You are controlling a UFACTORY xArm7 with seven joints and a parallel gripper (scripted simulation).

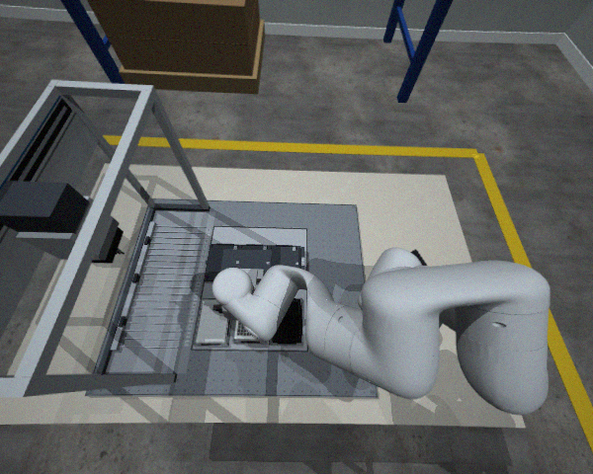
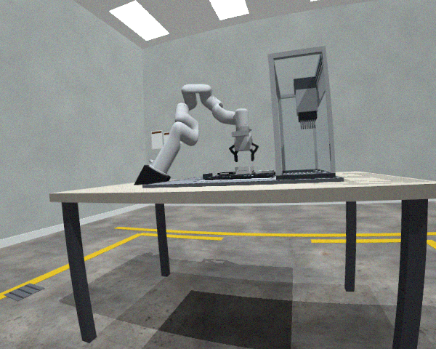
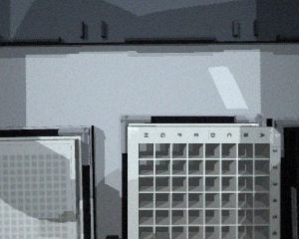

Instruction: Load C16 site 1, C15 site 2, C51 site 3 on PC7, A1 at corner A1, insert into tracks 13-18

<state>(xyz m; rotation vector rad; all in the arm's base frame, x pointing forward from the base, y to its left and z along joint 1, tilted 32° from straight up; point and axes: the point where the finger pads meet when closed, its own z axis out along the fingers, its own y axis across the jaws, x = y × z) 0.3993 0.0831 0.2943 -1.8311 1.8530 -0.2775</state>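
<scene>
My hand is 60 mm above the white 384-well plate C16. Also, from my hand: black 96-well plate C15 (110 mm behind, 70 mm below); nest S2 (90 mm below); small white corner mark (40 mm behind, 70 mm to the right, 80 mm below).
</scene>
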